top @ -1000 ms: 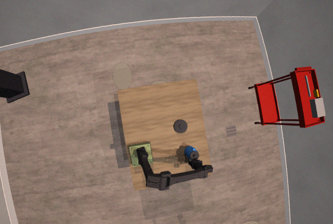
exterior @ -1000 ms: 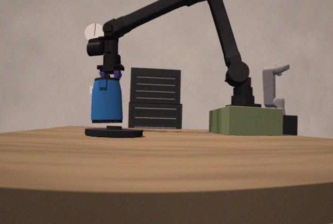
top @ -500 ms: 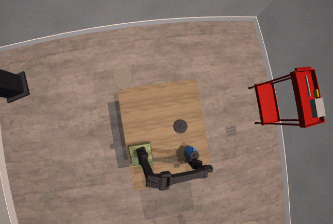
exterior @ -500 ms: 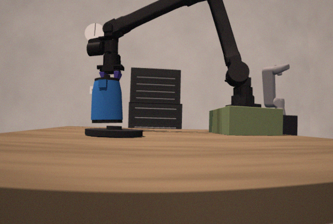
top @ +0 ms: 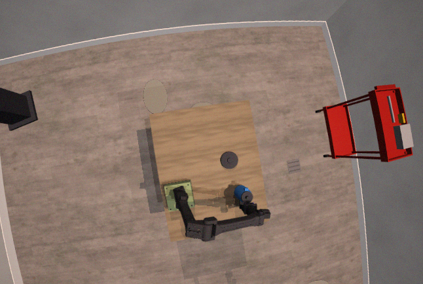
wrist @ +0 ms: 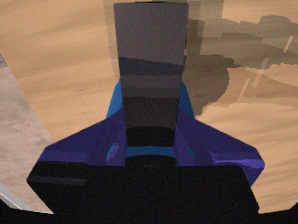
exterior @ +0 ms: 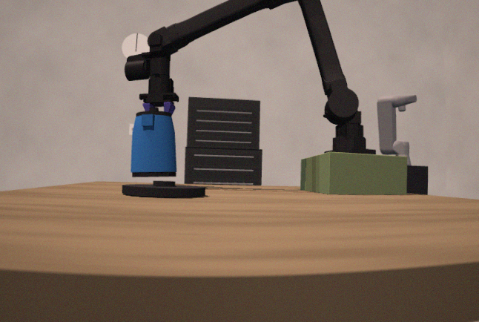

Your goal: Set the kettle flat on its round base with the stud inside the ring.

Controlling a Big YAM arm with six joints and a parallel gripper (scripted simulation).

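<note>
The blue kettle lies 1 cm ahead of my hand, 3 cm to the left of it and 5 cm below it. From my hand the other things lie so: round black base: 2 cm ahead, 35 cm to the left, 15 cm below.
</note>
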